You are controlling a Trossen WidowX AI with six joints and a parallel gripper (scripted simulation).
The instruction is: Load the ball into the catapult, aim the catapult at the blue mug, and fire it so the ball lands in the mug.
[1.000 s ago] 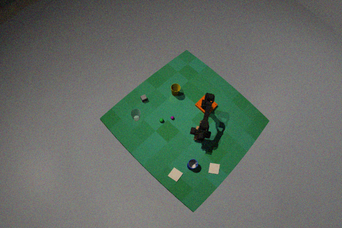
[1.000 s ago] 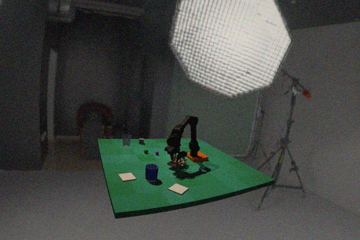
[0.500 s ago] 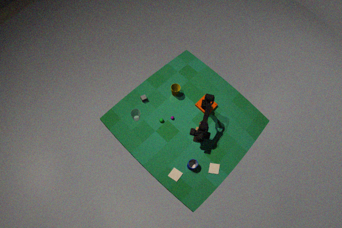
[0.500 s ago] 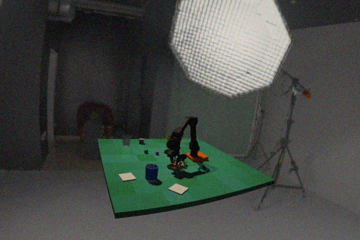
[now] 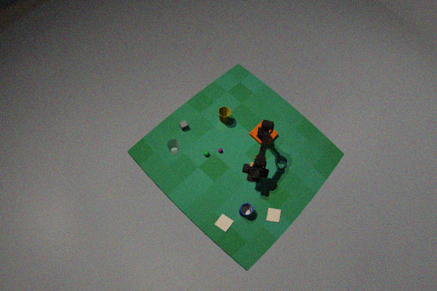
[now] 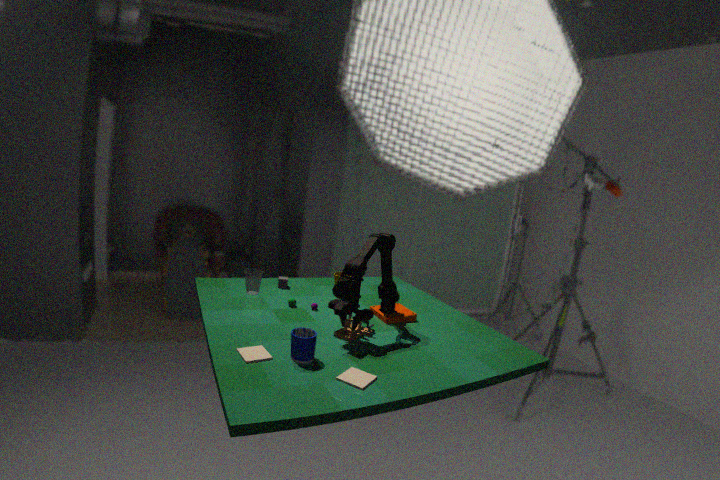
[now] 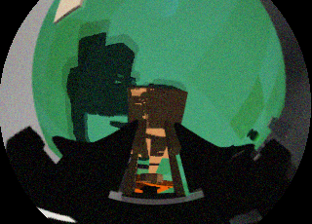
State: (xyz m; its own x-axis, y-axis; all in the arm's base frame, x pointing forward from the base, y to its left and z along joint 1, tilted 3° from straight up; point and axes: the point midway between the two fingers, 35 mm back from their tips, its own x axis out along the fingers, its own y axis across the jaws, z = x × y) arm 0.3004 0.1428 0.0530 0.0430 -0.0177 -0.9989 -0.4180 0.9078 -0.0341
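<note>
Right now my gripper tip is 31 cm to the left of the purple ball and 2 cm above it. Also, from my gripper tip: yellow cup (23 cm behind, 47 cm to the right); then blue mug (26 cm ahead, 12 cm to the left); then green ball (9 cm ahead, 37 cm to the right, 1 cm below).
</note>
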